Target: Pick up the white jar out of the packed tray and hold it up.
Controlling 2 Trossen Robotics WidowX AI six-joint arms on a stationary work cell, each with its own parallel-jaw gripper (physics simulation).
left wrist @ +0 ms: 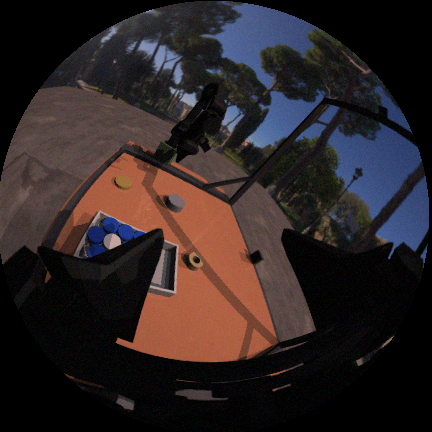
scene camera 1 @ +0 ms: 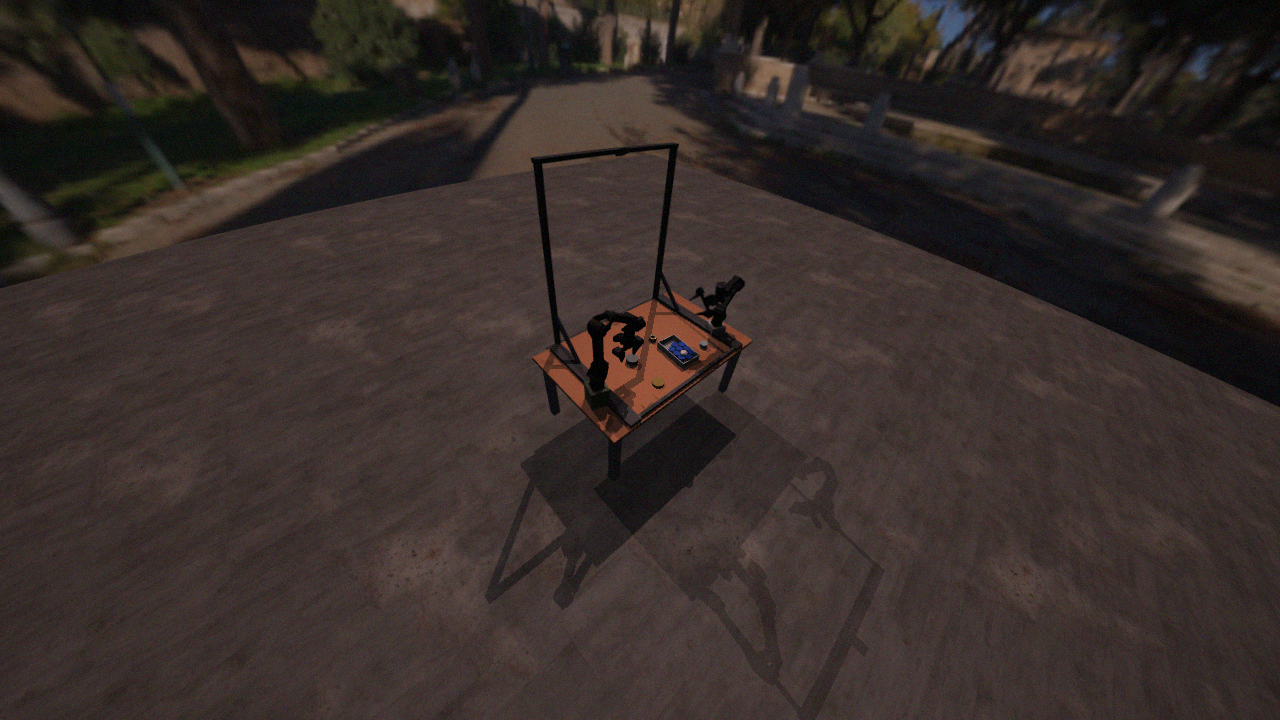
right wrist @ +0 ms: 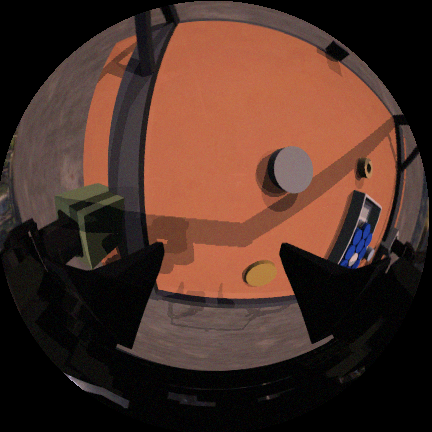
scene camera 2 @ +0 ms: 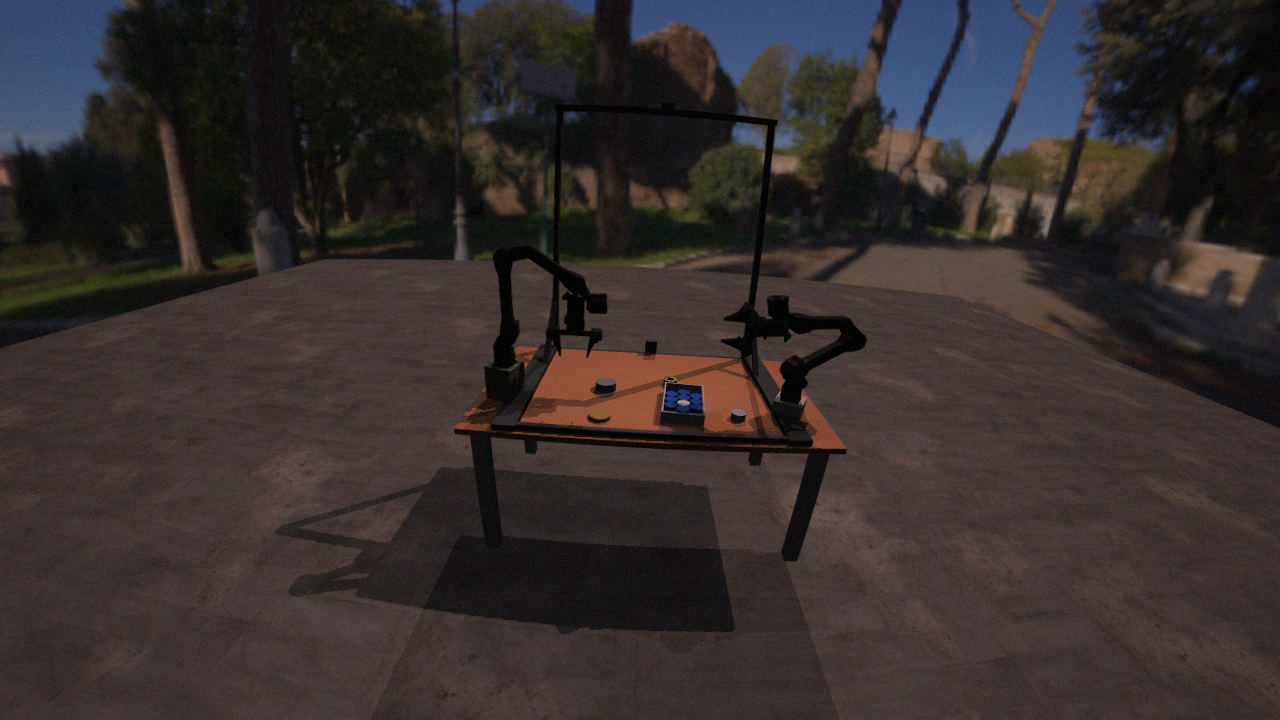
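Pixels of known places: left gripper, fingertip midpoint: (left wrist: pixel 224 234) (scene camera 1: pixel 692 307) (scene camera 2: pixel 722 329); right gripper, fingertip midpoint: (left wrist: pixel 176 157) (scene camera 1: pixel 627 358) (right wrist: pixel 223 249) (scene camera 2: pixel 573 357); left arm's base, origin of the base link: (scene camera 1: pixel 716 323) (right wrist: pixel 393 244) (scene camera 2: pixel 790 399); right arm's base, origin of the base link: (left wrist: pixel 171 144) (scene camera 1: pixel 596 385) (right wrist: pixel 69 232) (scene camera 2: pixel 504 363).
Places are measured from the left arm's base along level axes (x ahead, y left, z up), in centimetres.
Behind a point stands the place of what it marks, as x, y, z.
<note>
The white jar (scene camera 1: pixel 683 351) {31.3, 21.4, -1.3} (scene camera 2: pixel 682 403) {31.3, 22.8, -1.3} (left wrist: pixel 112 241) {31.3, 21.9, -1.3} (right wrist: pixel 353 259) {30.8, 21.9, -1.3} stands among several blue-topped jars in the packed tray (scene camera 2: pixel 682 420) {28.4, 28.4, -4.2} (left wrist: pixel 175 275) {35.5, 5.9, -1.7} (right wrist: pixel 347 220) {41.2, 16.7, -4.8}. In the left wrist view, part of the tray is hidden behind a finger, and an uncovered compartment shows at its right end. My left gripper (scene camera 2: pixel 725 328) {25.4, 8.9, 21.9} (left wrist: pixel 224 234) {25.4, 8.9, 21.9} is open and empty, high above the table to the right of the tray in scene camera 2. My right gripper (scene camera 2: pixel 573 351) {69.0, 31.8, 8.7} (right wrist: pixel 223 249) {69.0, 31.8, 8.7} is open and empty, above the table's left part, well away from the tray.
A grey disc (scene camera 2: pixel 605 385) {61.1, 23.4, -2.8} (right wrist: pixel 293 170) {63.0, 20.5, -2.7} and a yellow disc (scene camera 2: pixel 599 415) {51.9, 40.6, -4.5} (right wrist: pixel 261 273) {52.8, 39.3, -4.5} lie left of the tray in scene camera 2. A small grey cylinder (scene camera 2: pixel 737 415) {14.0, 16.3, -3.4} stands right of it. A tan ring (left wrist: pixel 189 261) {43.3, 4.1, -3.5} is behind it. A black frame (scene camera 2: pixel 763 214) {29.3, -42.0, 59.4} rises at the back.
</note>
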